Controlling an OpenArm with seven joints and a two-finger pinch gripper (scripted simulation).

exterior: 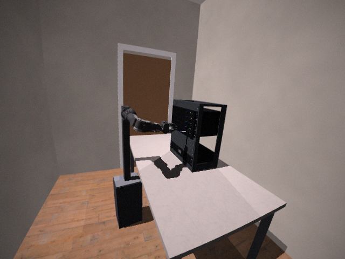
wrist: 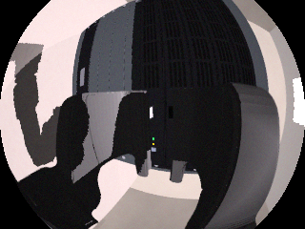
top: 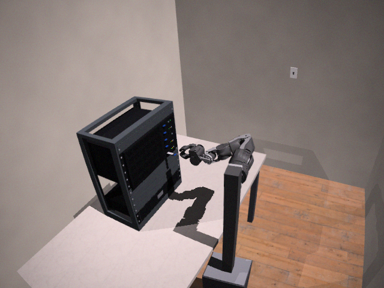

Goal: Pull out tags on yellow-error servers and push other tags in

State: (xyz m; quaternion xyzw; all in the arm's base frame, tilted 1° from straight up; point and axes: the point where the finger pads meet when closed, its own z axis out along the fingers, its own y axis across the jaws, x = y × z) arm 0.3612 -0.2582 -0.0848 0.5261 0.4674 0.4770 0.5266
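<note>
My hand is 90 mm short of the white information tag, 40 mm above it and 10 mm to the left of it.
</note>
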